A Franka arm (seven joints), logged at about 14 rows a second.
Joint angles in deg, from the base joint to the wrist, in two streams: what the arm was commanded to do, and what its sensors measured. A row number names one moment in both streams.
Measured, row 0: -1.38, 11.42, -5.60, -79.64, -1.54, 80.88, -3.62
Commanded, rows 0 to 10: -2.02, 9.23, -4.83, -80.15, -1.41, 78.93, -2.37; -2.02, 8.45, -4.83, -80.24, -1.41, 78.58, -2.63; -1.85, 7.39, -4.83, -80.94, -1.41, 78.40, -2.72; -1.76, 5.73, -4.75, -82.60, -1.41, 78.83, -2.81; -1.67, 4.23, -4.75, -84.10, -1.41, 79.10, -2.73; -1.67, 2.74, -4.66, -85.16, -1.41, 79.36, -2.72; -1.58, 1.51, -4.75, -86.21, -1.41, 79.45, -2.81; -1.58, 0.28, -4.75, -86.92, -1.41, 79.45, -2.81; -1.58, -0.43, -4.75, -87.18, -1.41, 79.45, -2.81; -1.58, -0.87, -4.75, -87.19, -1.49, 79.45, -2.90; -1.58, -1.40, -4.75, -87.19, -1.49, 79.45, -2.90
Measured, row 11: -1.34, 1.68, -5.19, -84.11, -1.52, 78.48, -3.46
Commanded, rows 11 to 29: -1.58, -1.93, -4.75, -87.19, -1.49, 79.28, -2.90; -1.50, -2.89, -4.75, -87.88, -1.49, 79.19, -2.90; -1.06, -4.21, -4.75, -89.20, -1.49, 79.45, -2.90; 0.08, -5.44, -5.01, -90.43, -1.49, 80.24, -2.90; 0.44, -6.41, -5.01, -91.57, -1.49, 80.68, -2.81; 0.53, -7.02, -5.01, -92.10, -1.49, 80.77, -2.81; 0.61, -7.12, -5.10, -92.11, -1.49, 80.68, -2.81; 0.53, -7.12, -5.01, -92.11, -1.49, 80.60, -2.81; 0.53, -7.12, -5.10, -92.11, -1.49, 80.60, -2.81; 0.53, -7.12, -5.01, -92.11, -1.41, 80.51, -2.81; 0.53, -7.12, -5.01, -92.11, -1.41, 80.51, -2.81; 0.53, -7.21, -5.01, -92.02, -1.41, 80.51, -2.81; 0.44, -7.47, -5.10, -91.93, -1.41, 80.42, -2.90; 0.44, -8.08, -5.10, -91.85, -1.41, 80.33, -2.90; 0.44, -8.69, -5.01, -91.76, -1.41, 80.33, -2.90; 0.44, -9.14, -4.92, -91.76, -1.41, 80.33, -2.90; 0.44, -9.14, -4.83, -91.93, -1.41, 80.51, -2.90; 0.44, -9.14, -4.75, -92.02, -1.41, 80.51, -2.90; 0.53, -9.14, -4.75, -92.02, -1.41, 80.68, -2.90
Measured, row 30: 0.26, -7.45, -4.93, -89.94, -1.50, 79.72, -3.47
